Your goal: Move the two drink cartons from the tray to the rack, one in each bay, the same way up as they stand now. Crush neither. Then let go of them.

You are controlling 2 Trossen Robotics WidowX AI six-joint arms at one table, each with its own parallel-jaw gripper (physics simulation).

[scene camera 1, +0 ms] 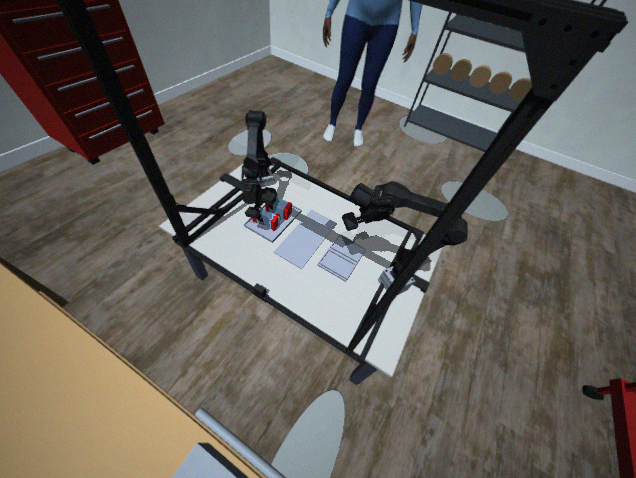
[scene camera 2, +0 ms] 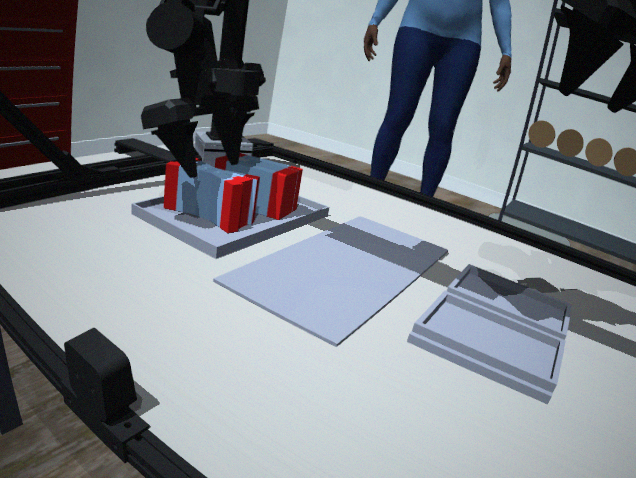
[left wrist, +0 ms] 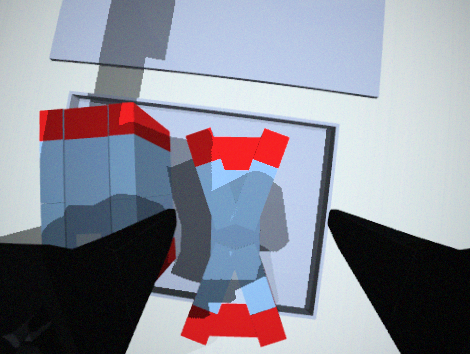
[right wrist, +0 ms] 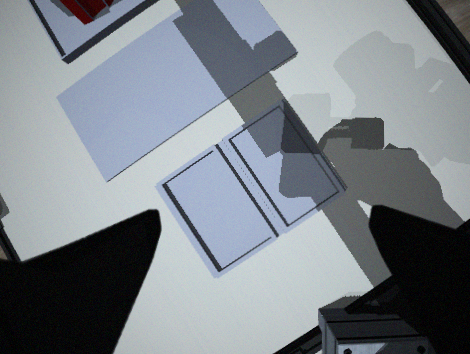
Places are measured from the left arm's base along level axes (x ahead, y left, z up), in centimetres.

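Pixels of known places: left gripper, fingertip midpoint: [scene camera 1: 267, 215] [scene camera 2: 215, 170] [left wrist: 252, 216]; right gripper, fingertip midpoint: [scene camera 1: 357, 223] [scene camera 2: 588, 102] [right wrist: 264, 218]; left arm's base, link origin: [scene camera 1: 262, 173].
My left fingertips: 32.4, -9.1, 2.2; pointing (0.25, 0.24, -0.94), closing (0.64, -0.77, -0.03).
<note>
For each thing: its top centre in the pictures, then the offset to it from my left fingertips, as dx, dy, dz.
- tray, top centre: [left wrist: 186, 201] [scene camera 2: 235, 204] [scene camera 1: 273, 216] -3.2, +4.5, -6.2
- nearer carton, top centre: [left wrist: 235, 236] [scene camera 2: 212, 169] [scene camera 1: 266, 213] -1.6, +0.0, -0.4
- farther carton, top centre: [left wrist: 86, 201] [scene camera 2: 259, 163] [scene camera 1: 278, 203] -5.9, +8.3, -0.4
- rack, top centre: [scene camera 2: 505, 313] [right wrist: 249, 188] [scene camera 1: 343, 254] +31.5, +26.3, -5.8
Two blue-and-red cartons stand in the tray [scene camera 1: 257, 231] [scene camera 2: 174, 233] [left wrist: 305, 200]. The nearer carton [scene camera 1: 267, 219] [scene camera 2: 203, 192] [left wrist: 235, 225] is pinched inward along its middle, with flared ends. The farther carton [scene camera 1: 280, 208] [scene camera 2: 263, 197] [left wrist: 87, 170] shows straight panels in the left wrist view. My left gripper [scene camera 2: 213, 168] [left wrist: 252, 216] is open, its fingers on either side of the pinched carton with gaps; one fingertip is beside the farther carton. My right gripper [scene camera 2: 589, 102] [right wrist: 264, 218] is open and empty, high near the rack. The rack [scene camera 1: 343, 255] [scene camera 2: 483, 357] [right wrist: 247, 187] has two bays, both empty.
A flat, pale blue panel [scene camera 1: 303, 246] [scene camera 2: 329, 287] [left wrist: 280, 45] [right wrist: 145, 105] lies between tray and rack. Dark frame rails run along the table edges. A black box-shaped device [scene camera 2: 97, 375] sits on the near rail. A person stands beyond the table.
</note>
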